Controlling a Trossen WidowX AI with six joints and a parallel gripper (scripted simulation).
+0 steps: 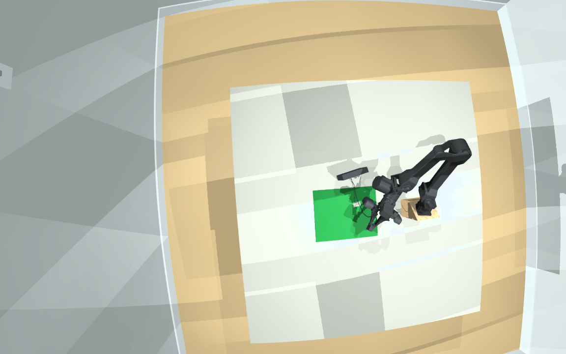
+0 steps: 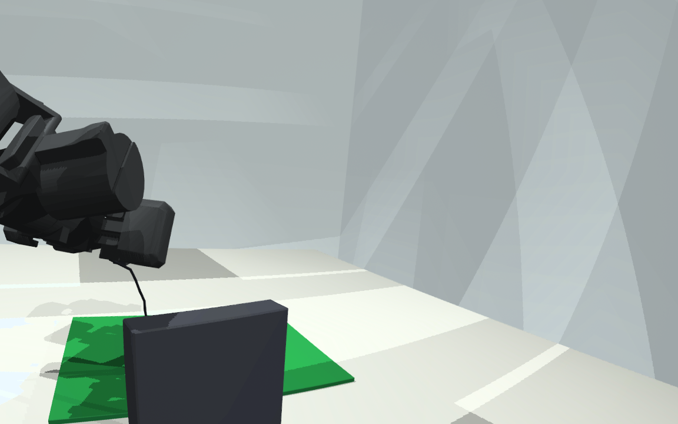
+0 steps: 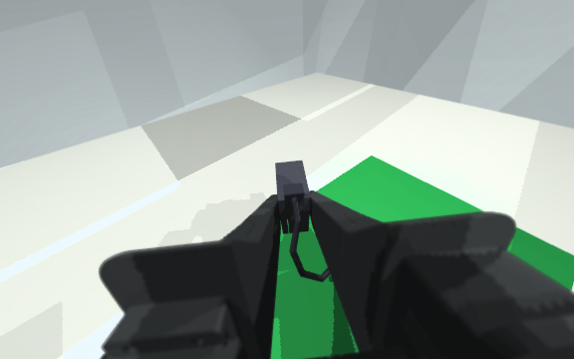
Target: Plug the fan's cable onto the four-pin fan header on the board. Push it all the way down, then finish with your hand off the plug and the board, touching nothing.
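My gripper tip is now 4 cm short of the white four-pin header, 9 cm to the left of it and 13 cm above it. From my gripper tip the other things lie so: black plug 1 cm to the left, 1 cm below; then black fan 8 cm ahead, 21 cm to the right, 7 cm below; then green board 9 cm ahead, 4 cm to the right, 14 cm below.
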